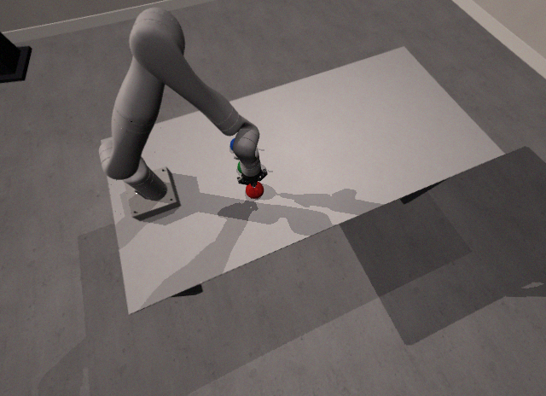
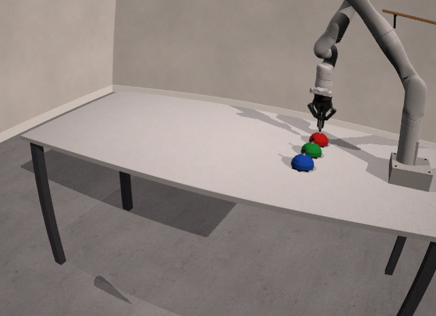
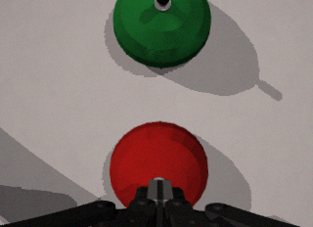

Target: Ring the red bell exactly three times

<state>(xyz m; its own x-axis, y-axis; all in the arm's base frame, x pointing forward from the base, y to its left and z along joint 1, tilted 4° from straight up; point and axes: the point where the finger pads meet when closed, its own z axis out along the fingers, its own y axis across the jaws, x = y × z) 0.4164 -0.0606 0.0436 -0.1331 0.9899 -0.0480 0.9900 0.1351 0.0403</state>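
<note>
Now: the red bell 4 cm below my hand. The rest, counted from my hand: blue bell 4 cm behind, 26 cm to the left, 4 cm below; green bell 2 cm behind, 13 cm to the left, 4 cm below.
</note>
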